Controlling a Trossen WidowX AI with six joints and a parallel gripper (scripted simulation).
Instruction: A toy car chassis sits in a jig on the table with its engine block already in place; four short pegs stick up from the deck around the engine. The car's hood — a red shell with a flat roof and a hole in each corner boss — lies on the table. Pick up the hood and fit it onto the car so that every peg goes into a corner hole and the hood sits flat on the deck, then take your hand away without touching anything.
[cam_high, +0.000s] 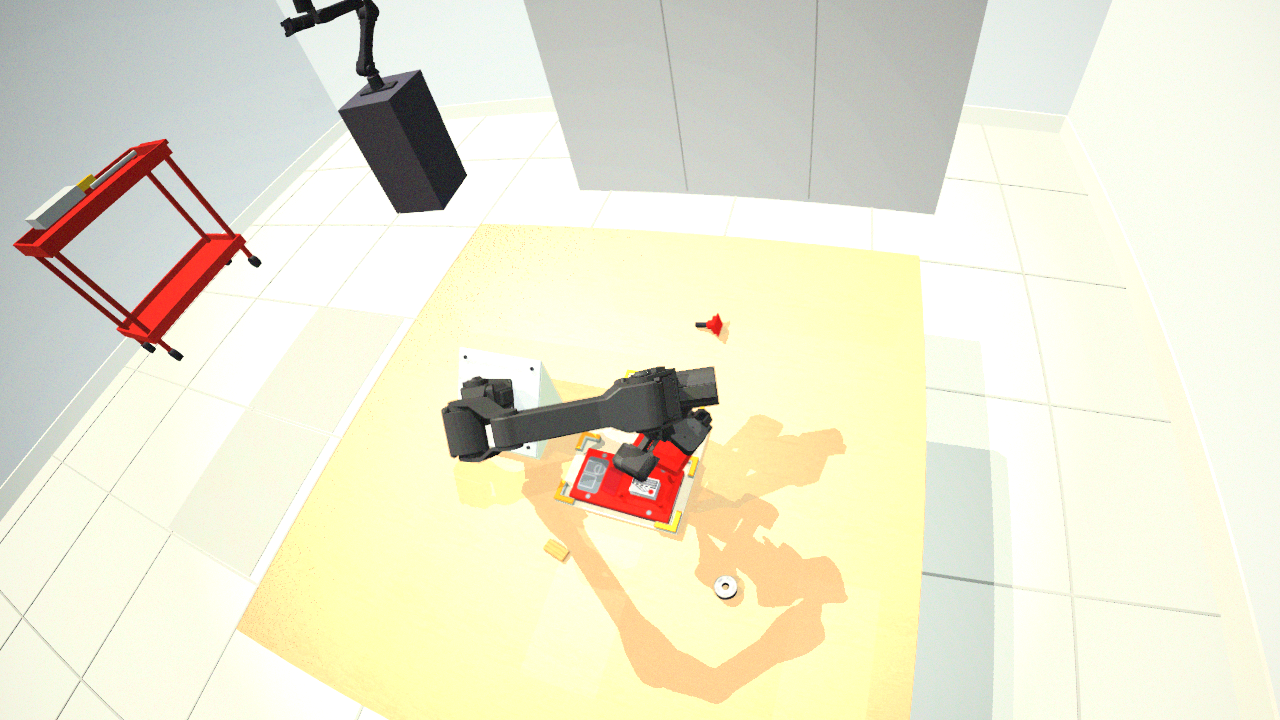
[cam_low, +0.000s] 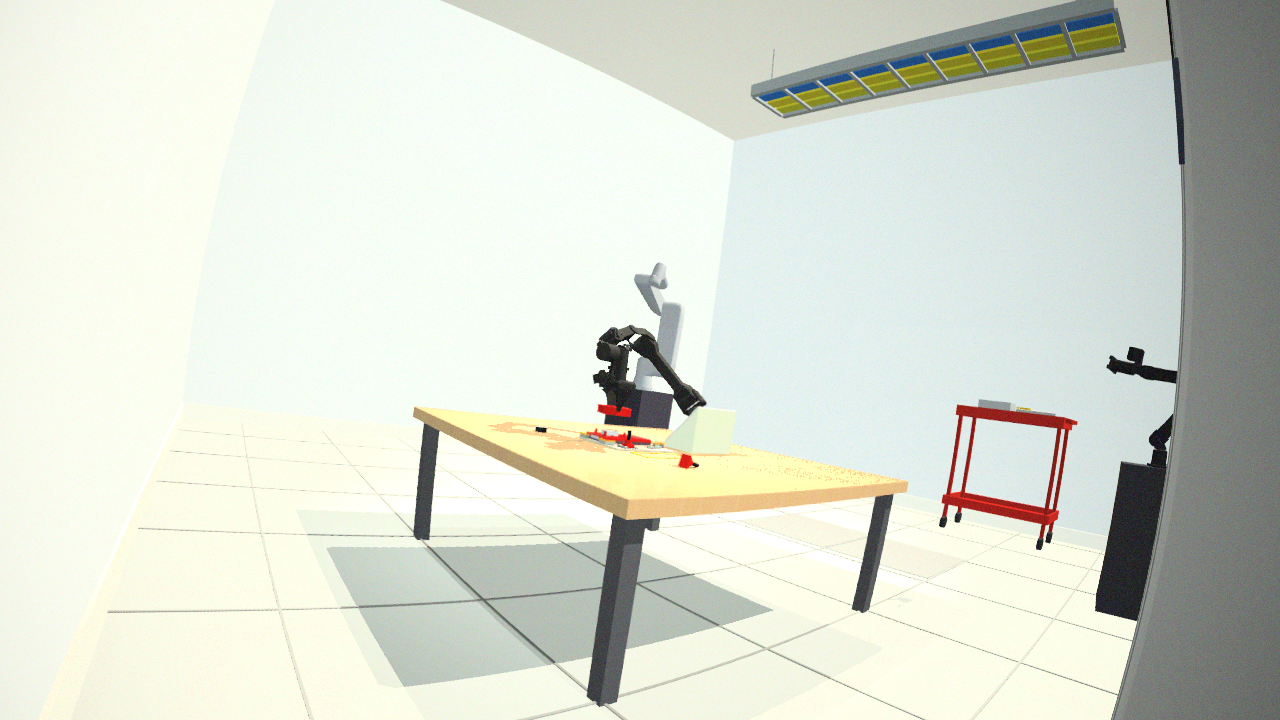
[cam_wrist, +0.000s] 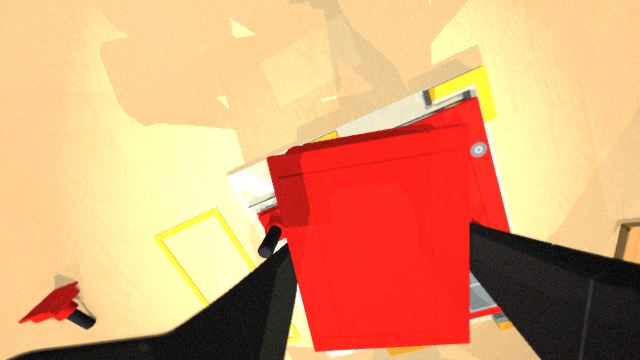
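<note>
Right now my gripper tip is 10 cm above the jig, 7 cm past it and 1 cm to the left of it. The rest, counted from my gripper tip: tan block (19 cm behind, 18 cm to the right, 11 cm below); red hood (right at my gripper tip).
</note>
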